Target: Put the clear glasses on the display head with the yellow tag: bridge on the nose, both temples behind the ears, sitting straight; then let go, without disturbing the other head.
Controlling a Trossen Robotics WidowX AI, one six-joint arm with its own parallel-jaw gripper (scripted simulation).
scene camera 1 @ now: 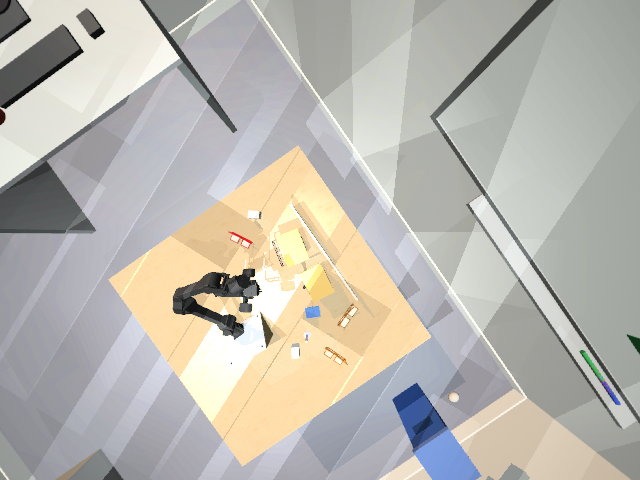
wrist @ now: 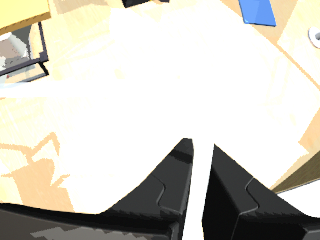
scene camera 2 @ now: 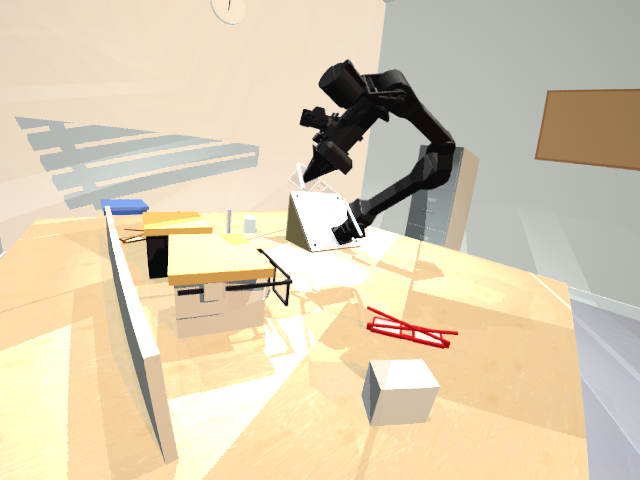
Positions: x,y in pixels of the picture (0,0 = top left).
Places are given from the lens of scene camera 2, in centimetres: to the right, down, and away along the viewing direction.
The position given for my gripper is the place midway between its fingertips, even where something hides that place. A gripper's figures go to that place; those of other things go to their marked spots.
my gripper [scene camera 2: 303,181]: -4, -12, 54
low white wall [scene camera 2: 146,357]: -11, 7, 14
display head [scene camera 2: 207,261]: -14, 3, 30
display head [scene camera 2: 157,226]: -29, -2, 43
